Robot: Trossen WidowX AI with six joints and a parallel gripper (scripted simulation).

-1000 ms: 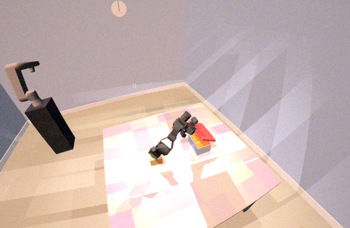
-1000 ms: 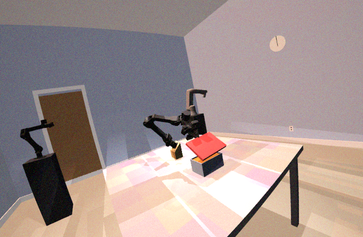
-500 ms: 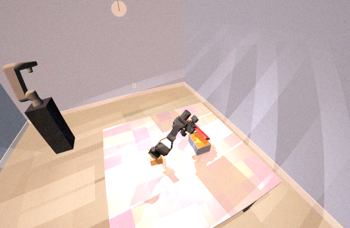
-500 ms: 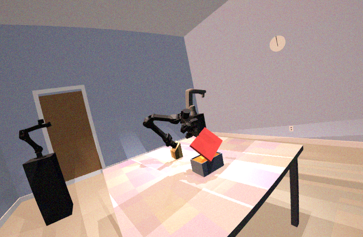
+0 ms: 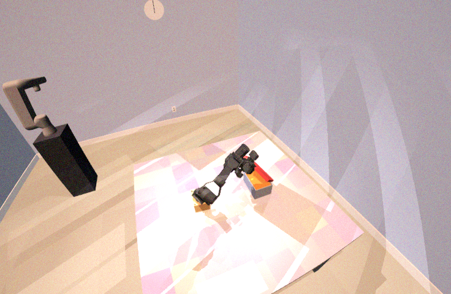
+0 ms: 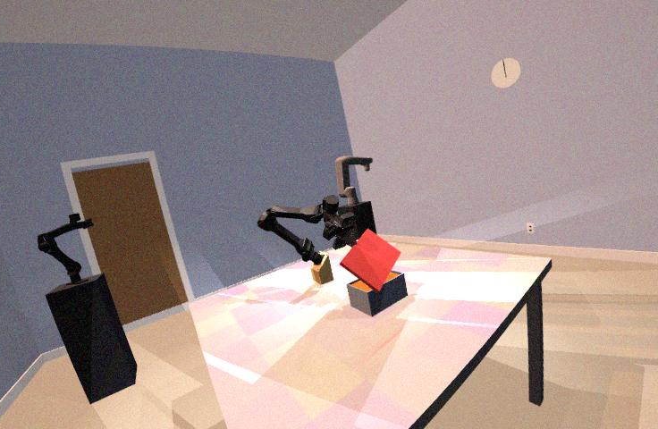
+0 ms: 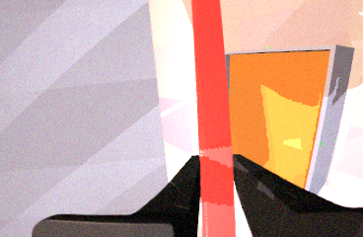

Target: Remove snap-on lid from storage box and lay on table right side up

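My gripper tip is 5 cm short of the red lid, 3 cm to the right of it and 5 cm above it. Also, from my gripper tip: storage box (5 cm ahead, 3 cm to the left, 19 cm below).
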